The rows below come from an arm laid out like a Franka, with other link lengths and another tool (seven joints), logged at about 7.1 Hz.
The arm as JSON. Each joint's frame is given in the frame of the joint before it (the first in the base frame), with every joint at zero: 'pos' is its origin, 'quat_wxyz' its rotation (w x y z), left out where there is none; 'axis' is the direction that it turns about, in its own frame. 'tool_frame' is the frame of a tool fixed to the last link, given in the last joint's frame.
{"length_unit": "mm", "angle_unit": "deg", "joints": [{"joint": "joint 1", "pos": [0.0, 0.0, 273.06], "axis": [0.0, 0.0, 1.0]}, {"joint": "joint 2", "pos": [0.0, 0.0, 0.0], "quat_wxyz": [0.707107, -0.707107, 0.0, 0.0], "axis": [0.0, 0.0, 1.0]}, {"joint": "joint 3", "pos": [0.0, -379.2, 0.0], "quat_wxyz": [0.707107, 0.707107, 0.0, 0.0], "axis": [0.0, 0.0, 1.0]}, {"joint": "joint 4", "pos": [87.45, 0.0, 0.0], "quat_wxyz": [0.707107, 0.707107, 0.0, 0.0], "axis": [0.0, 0.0, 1.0]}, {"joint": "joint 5", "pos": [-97.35, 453.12, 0.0], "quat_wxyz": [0.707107, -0.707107, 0.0, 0.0], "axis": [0.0, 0.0, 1.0]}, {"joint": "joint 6", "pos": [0.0, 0.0, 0.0], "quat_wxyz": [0.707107, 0.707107, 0.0, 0.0], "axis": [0.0, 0.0, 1.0]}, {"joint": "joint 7", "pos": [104.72, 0.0, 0.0], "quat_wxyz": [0.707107, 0.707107, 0.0, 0.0], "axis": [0.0, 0.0, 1.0]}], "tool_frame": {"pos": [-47.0, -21.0, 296.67], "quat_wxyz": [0.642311, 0.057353, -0.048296, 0.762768]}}
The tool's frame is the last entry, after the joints.
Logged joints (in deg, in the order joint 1, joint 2, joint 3, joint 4, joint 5, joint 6, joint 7), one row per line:
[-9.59 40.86 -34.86 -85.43 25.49 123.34 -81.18]
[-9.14 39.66 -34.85 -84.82 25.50 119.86 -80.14]
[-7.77 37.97 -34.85 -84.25 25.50 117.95 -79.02]
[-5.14 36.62 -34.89 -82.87 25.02 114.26 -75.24]
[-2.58 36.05 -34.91 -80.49 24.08 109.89 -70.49]
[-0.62 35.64 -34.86 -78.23 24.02 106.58 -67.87]
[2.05 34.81 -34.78 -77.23 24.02 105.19 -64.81]
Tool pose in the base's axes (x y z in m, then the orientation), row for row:
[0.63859 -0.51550 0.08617 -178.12 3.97 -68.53]
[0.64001 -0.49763 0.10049 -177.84 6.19 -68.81]
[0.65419 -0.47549 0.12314 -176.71 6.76 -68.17]
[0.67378 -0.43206 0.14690 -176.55 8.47 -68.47]
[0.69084 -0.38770 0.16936 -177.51 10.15 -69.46]
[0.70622 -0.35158 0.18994 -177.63 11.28 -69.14]
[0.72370 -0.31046 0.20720 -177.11 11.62 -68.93]
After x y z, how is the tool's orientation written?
As angles about the fixed x, y, z axes (roll, pitch, yaw), in degrees.
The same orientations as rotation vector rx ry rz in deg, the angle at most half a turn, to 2 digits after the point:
[-145.55 99.28 3.42]
[-143.97 98.82 5.93]
[-143.45 97.42 5.69]
[-142.17 97.21 7.63]
[-141.06 98.19 10.42]
[-140.81 97.46 11.92]
[-140.44 96.93 11.88]

